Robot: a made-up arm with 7 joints.
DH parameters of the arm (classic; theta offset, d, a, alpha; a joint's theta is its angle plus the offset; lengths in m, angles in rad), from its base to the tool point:
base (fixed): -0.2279 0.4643 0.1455 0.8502
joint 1: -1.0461 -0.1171 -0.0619 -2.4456
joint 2: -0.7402 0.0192 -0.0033 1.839
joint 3: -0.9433 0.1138 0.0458 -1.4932
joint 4: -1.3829 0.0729 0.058 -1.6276
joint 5: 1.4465 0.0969 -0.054 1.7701
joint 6: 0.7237 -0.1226 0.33 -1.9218
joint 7: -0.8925 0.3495 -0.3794 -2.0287
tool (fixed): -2.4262 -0.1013 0 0
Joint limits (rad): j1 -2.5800..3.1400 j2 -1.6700..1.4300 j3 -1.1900..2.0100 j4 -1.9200..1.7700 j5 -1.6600..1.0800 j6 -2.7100..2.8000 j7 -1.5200..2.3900
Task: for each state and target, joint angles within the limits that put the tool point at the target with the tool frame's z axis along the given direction. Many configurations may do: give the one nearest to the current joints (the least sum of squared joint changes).
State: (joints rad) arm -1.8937 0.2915 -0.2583 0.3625 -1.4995 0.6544 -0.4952
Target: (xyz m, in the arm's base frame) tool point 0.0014 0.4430 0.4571 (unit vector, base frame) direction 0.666 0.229 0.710
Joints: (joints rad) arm -1.9189 0.1002 -0.4648 0.2468 -0.8067 0.2497 0.1120
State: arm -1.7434 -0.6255 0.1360 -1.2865 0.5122 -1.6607 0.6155
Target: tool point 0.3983 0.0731 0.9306 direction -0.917 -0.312 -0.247
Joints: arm -1.7154 -0.6849 -0.3846 -0.9580 -0.2020 -1.5076 0.9108
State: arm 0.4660 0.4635 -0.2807 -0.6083 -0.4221 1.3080 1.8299
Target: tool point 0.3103 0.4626 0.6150 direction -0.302 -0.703 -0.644
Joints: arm 1.0647 0.1750 0.1462 -0.2777 -0.1848 1.7382 1.5092
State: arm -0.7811 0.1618 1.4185 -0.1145 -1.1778 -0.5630 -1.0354
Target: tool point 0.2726 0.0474 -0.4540 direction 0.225 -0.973 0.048
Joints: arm -0.9047 0.9398 1.9938 -0.2190 -0.4188 0.2176 -1.5200
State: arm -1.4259 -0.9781 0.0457 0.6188 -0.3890 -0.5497 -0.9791
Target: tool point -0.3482 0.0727 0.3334 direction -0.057 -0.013 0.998
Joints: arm -1.7065 -0.9762 0.5663 0.8284 -0.3180 -0.5633 -0.6986
